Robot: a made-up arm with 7 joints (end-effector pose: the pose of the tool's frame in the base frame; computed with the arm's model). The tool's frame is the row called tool. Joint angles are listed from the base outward.
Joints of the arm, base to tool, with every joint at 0 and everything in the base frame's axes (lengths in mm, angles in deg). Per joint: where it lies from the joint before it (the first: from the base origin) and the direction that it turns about. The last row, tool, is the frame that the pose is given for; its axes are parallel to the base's.
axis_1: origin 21 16 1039 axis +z
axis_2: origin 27 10 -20 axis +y
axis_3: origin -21 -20 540 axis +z
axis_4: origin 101 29 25 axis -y
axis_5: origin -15 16 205 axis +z
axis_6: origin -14 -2 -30 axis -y
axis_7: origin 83 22 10 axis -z
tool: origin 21 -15 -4
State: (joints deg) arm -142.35 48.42 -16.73 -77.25 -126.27 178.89 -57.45
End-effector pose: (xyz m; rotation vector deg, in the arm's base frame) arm -0.4457 -0.3788 1.1511 1.01 58.24 33.16
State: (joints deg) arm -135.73 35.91 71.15 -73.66 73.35 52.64 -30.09
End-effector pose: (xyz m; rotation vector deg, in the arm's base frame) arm -0.0296 -0.5252 1.5500 81.44 -61.41 8.30
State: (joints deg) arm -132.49 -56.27 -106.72 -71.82 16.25 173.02 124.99
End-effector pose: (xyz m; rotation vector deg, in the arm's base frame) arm 0.2342 0.6202 1.3630 34.77 82.69 -60.11
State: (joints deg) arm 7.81 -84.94 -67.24 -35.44 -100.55 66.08 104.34
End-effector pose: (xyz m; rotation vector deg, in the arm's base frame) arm -0.6696 -0.2851 1.1881 -8.22 -6.00 119.16
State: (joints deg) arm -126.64 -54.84 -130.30 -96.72 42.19 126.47 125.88
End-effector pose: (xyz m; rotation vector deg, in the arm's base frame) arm 0.1570 0.6506 1.1873 -42.60 61.78 -57.20
